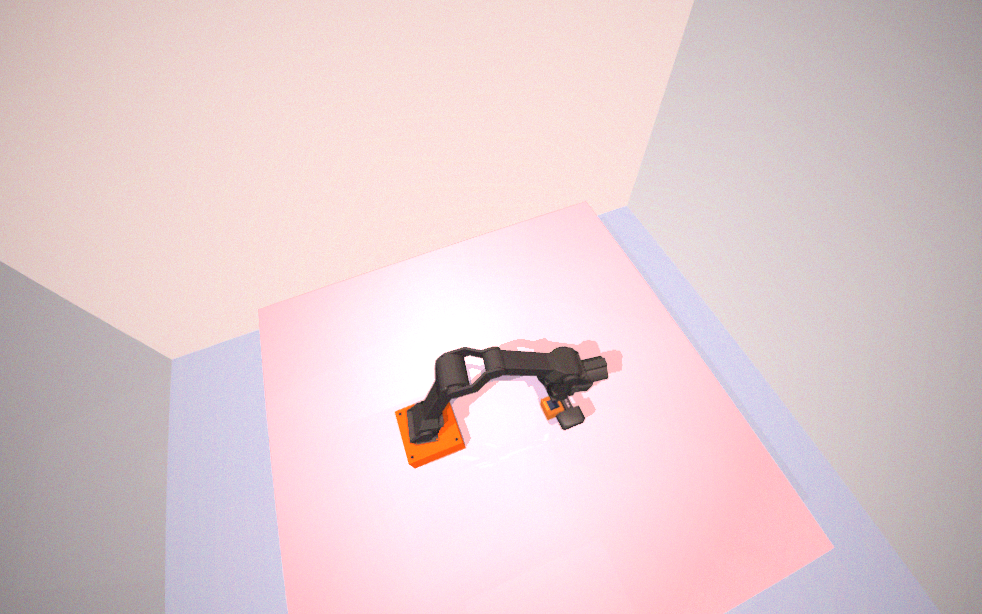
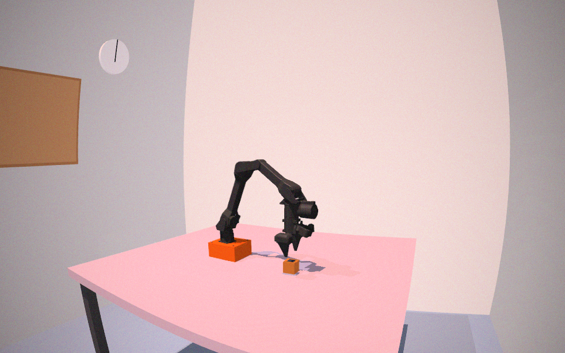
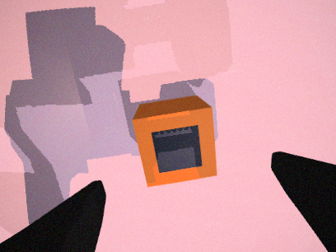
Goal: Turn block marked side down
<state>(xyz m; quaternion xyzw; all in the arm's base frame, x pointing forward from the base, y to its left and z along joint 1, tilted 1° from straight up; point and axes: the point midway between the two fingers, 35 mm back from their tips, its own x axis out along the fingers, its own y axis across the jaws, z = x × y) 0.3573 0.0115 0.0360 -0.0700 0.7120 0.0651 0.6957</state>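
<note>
Right now my gripper tip is 40 mm above the orange block.
</note>
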